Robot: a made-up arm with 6 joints.
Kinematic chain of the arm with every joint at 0, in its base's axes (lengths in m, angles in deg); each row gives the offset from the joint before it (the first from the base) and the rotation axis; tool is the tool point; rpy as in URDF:
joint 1: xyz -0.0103 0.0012 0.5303 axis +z
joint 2: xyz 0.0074 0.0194 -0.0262 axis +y
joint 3: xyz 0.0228 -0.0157 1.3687 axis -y
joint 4: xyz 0 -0.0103 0.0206 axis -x
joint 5: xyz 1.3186 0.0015 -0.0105 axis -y
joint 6: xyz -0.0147 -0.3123 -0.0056 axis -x
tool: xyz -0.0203 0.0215 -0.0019 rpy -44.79 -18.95 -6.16
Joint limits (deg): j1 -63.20..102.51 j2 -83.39..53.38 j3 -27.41..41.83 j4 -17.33..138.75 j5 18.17..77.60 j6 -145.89..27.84
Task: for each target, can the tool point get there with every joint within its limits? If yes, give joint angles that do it. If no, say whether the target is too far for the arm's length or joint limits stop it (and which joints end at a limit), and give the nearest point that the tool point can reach.
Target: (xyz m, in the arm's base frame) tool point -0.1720 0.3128 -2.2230
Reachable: no: joint limits stop it (at a limit: joint 1, joint 2, joint 3, joint 4, joint 5, joint 6) | nearest point -0.0096 1.2518 -0.0267 | short by 2.394 m
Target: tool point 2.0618 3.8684 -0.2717
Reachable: no: too far | nearest point 1.0994 2.0723 0.7097 | short by 2.262 m
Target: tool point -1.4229 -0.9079 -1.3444
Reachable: no: joint limits stop it (at a limit: joint 1, joint 2, joint 3, joint 4, joint 5, joint 6) | nearest point 0.2625 -1.2185 -0.0031 | short by 2.176 m
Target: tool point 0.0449 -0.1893 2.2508
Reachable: yes | joints -5.59 -46.61 -21.72 58.12 32.16 -96.32
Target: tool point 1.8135 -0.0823 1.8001
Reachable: yes | joints -6.92 20.01 7.28 121.95 54.07 -121.95
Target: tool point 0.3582 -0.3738 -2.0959
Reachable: no: joint limits stop it (at a limit: joint 2, joint 3, joint 4, joint 5, joint 6) | nearest point 0.8662 -0.8908 -0.0267 | short by 2.192 m
